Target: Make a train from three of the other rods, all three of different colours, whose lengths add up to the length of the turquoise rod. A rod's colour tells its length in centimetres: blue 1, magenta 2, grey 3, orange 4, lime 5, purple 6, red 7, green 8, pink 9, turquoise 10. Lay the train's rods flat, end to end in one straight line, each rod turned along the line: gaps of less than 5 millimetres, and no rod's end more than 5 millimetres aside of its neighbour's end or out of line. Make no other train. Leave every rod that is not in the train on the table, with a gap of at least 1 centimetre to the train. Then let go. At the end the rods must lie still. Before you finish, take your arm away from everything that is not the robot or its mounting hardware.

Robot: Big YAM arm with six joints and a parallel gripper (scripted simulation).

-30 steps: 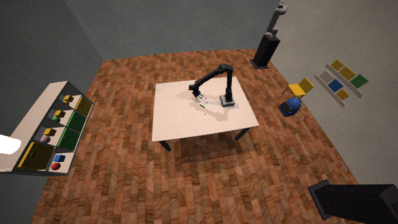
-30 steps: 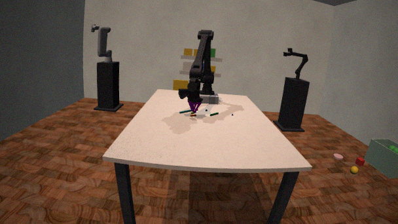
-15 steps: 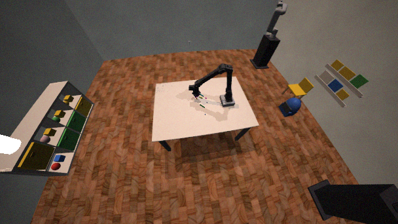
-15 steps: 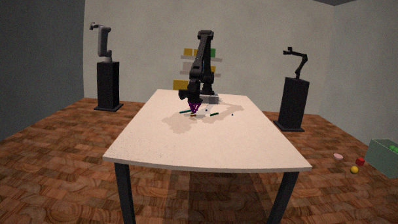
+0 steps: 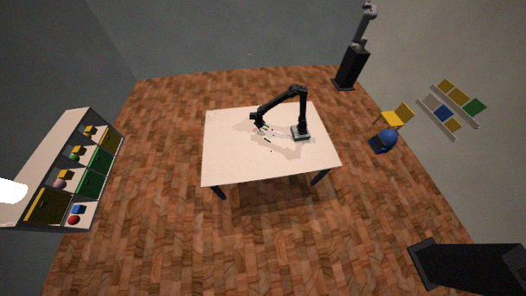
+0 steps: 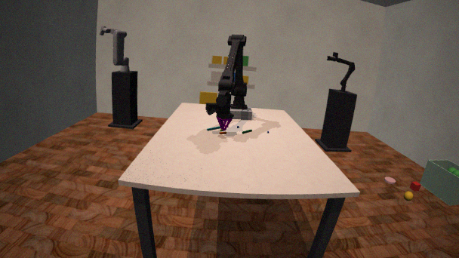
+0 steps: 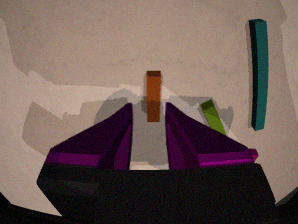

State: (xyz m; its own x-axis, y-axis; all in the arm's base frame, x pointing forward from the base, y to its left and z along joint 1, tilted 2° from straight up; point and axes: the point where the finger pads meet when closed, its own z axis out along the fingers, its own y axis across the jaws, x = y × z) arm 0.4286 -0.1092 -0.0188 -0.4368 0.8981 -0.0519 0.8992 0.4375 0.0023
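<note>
Right now the orange rod is 30 mm below my hand. From my hand the other things lie so: magenta rod (140 mm behind, 20 mm to the left, 30 mm below); then lime rod (70 mm behind, 30 mm below); then turquoise rod (70 mm behind, 50 mm to the right, 30 mm below).
</note>
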